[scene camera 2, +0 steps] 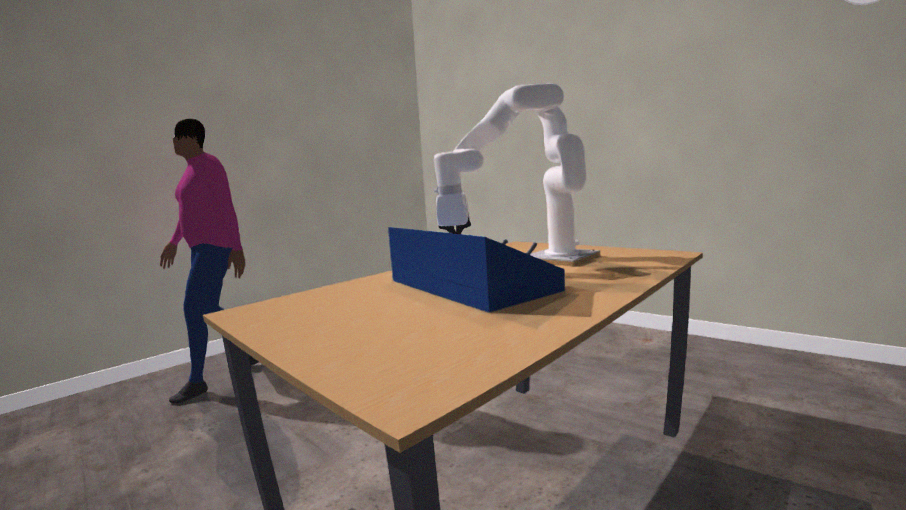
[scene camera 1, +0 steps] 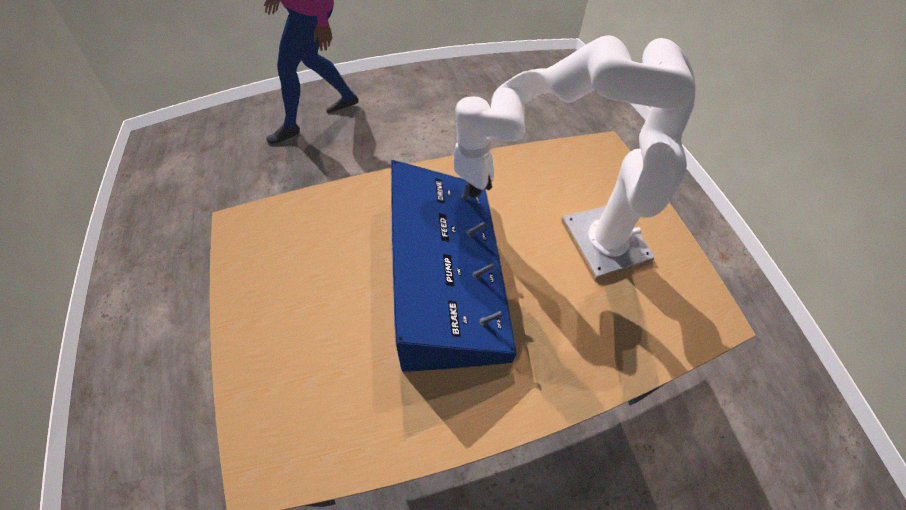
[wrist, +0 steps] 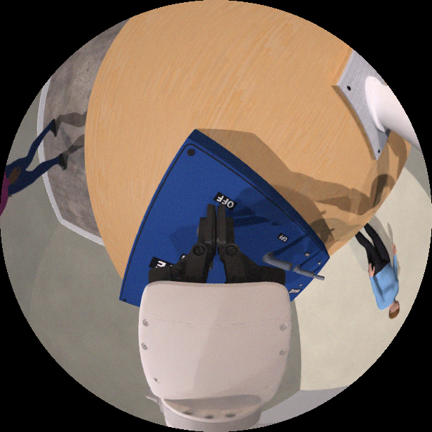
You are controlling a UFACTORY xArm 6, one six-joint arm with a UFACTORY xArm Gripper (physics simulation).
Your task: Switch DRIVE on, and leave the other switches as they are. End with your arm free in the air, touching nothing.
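Seen in the pictures: gripper, fingertip midpoint: (scene camera 1: 475, 194); arm's base, link origin: (scene camera 2: 562, 253) (scene camera 1: 608, 238).
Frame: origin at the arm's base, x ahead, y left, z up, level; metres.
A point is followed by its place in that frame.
Note:
The blue sloped switch panel (scene camera 1: 418, 266) @[z 0.130, x 0.554, y 0.046 m] (scene camera 2: 437, 261) @[z 0.075, x 0.604, y 0.011 m] (wrist: 167, 200) stands on the table. In scene camera 1 the FEED lever (scene camera 1: 476, 229) @[z 0.090, x 0.391, y -0.050 m], PUMP lever (scene camera 1: 483, 271) @[z 0.091, x 0.410, y 0.069 m] and BRAKE lever (scene camera 1: 490, 318) @[z 0.091, x 0.431, y 0.185 m] lean to their OFF side, towards the arm's base. My gripper (scene camera 1: 470, 192) @[z 0.071, x 0.352, y -0.177 m] (scene camera 2: 455, 230) @[z 0.071, x 0.352, y -0.177 m] (wrist: 216, 213) is shut and empty, with its fingertips low over the panel at the DRIVE switch, near its OFF label (wrist: 225, 201). The DRIVE lever is mostly hidden by the fingers; its position and whether the fingers touch it cannot be told. The DRIVE label (scene camera 1: 439, 190) @[z 0.100, x 0.449, y -0.185 m] shows beside it.
The wooden table (scene camera 1: 291, 304) @[z -0.022, x 0.878, y -0.013 m] (scene camera 2: 355, 342) @[z -0.021, x 0.940, y 0.137 m] (wrist: 220, 65) carries the panel and the arm's base plate (scene camera 1: 589, 256) @[z 0.000, x 0.087, y 0.042 m] (wrist: 357, 100). The FEED lever (wrist: 277, 261) stands close to the right of the fingers in the wrist view. A person in a magenta top (scene camera 2: 206, 199) is beyond the table.

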